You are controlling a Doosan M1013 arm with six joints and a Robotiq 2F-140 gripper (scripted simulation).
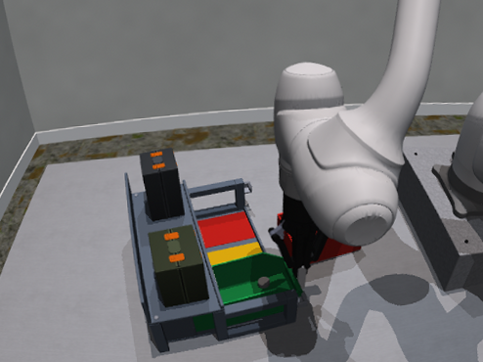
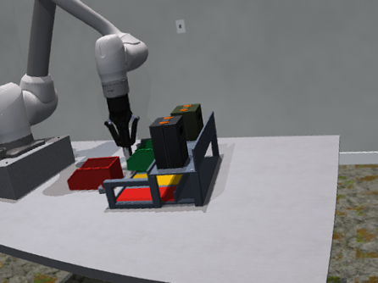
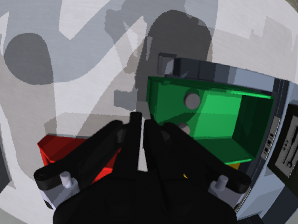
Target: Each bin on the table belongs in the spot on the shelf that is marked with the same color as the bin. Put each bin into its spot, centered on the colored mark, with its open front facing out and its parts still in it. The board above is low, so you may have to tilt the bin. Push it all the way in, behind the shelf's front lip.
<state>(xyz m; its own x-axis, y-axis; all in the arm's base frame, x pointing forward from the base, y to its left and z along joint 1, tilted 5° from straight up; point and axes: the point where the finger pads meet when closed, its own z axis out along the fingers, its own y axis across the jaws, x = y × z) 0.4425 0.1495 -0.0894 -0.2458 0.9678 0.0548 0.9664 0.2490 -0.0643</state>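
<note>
Right now the green bin is 90 mm ahead of my hand and 20 mm to the left of it. From my hand the other things lie so: red bin 130 mm to the right, 60 mm behind, 20 mm below.
</note>
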